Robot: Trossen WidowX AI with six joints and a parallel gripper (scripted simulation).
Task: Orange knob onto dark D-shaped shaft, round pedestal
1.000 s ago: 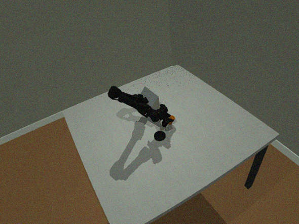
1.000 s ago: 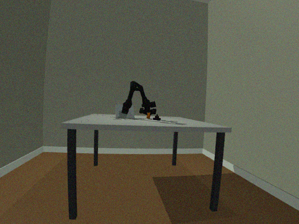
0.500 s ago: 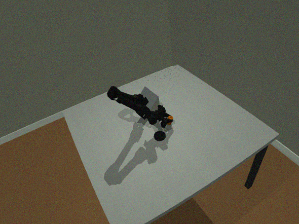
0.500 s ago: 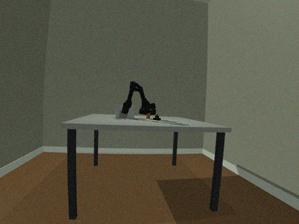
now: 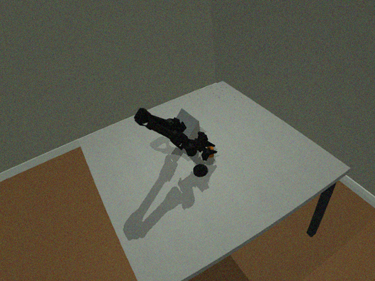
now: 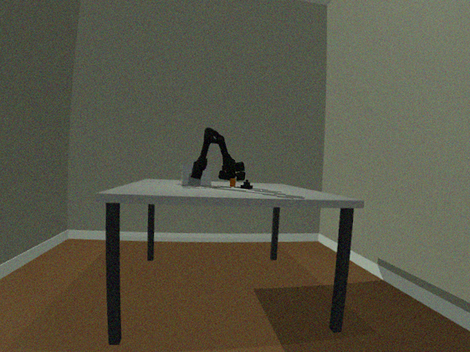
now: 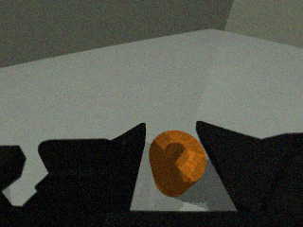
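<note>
Now: gripper tip 1 cm past the orange knob, 3 cm to the left of it and 2 cm above it. The rest, counted from my gripper tip: dark round pedestal 8 cm ahead, 15 cm to the right, 1 cm below.
</note>
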